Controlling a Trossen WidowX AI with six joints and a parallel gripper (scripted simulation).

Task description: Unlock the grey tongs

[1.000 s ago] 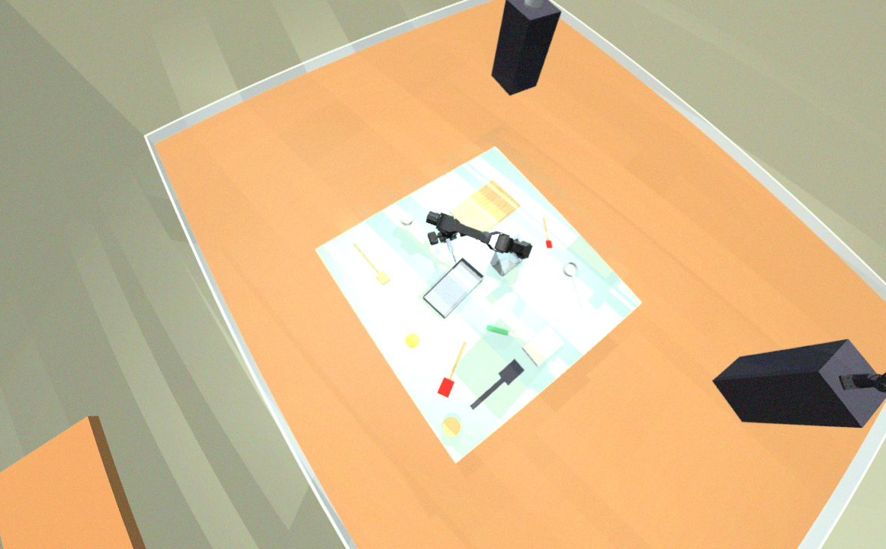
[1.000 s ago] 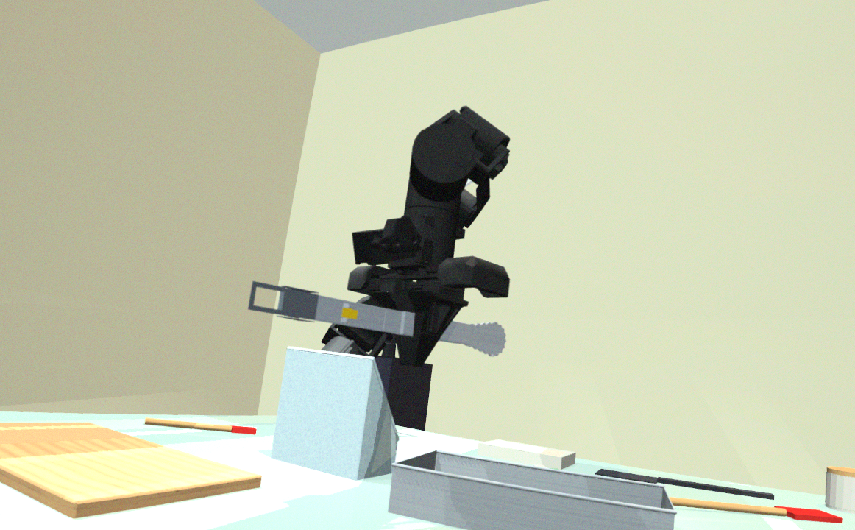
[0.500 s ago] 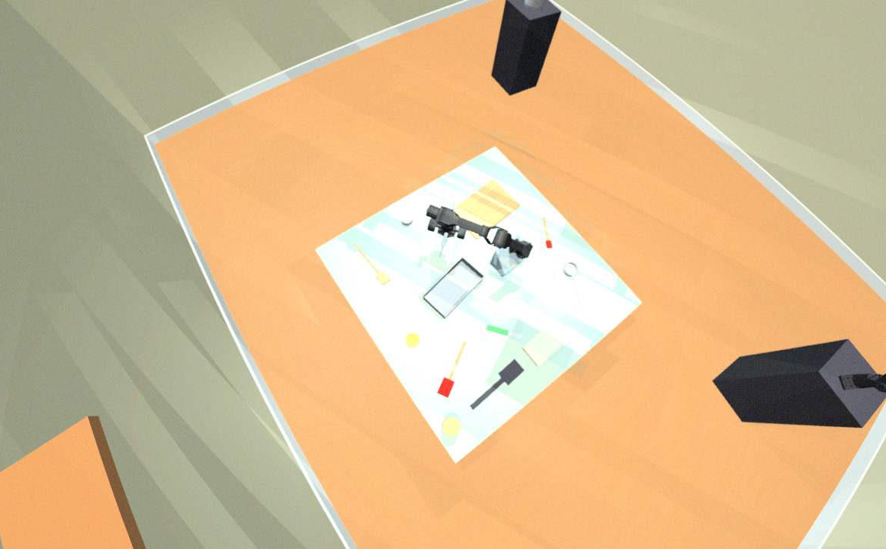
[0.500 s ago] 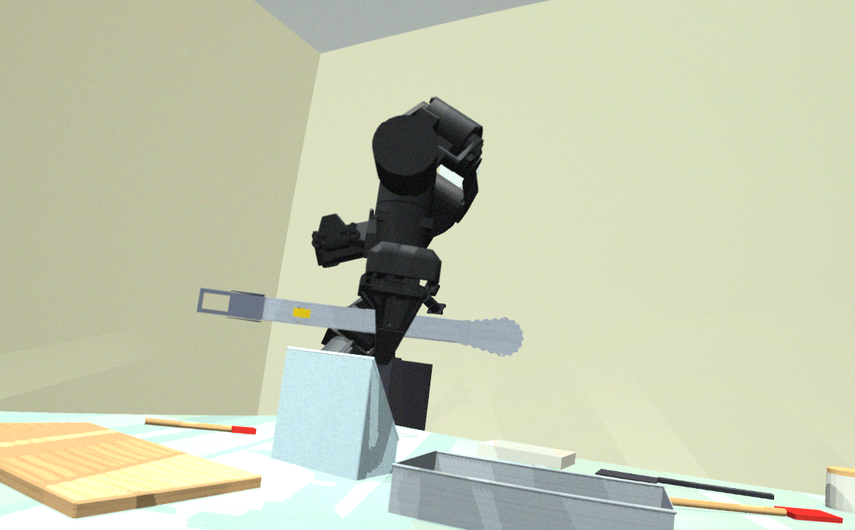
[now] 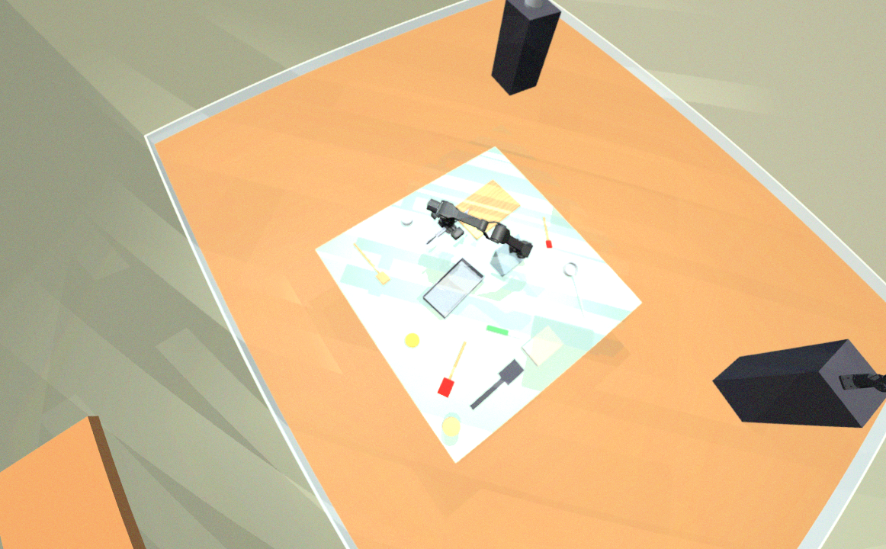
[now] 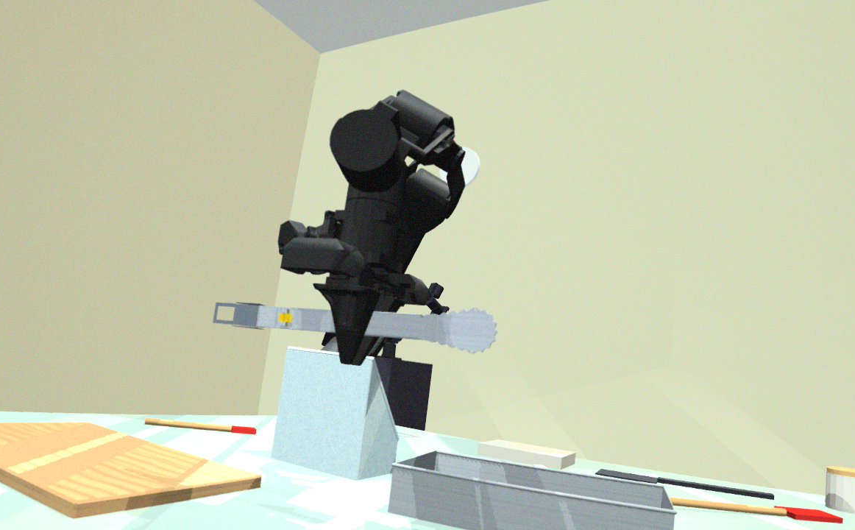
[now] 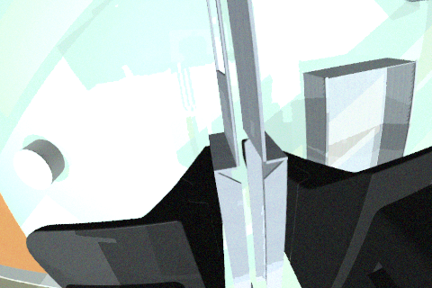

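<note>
Now: the wooden board 33 cm behind my gripper tip, 9 cm to the right of it and 15 cm below it. Also, from my gripper tip: red-tipped brush 55 cm behind, 24 cm to the left, 16 cm below; then yellow disc 41 cm ahead, 38 cm to the left, 15 cm below; then grey roasting tin 9 cm ahead, 24 cm to the left, 13 cm below.
</note>
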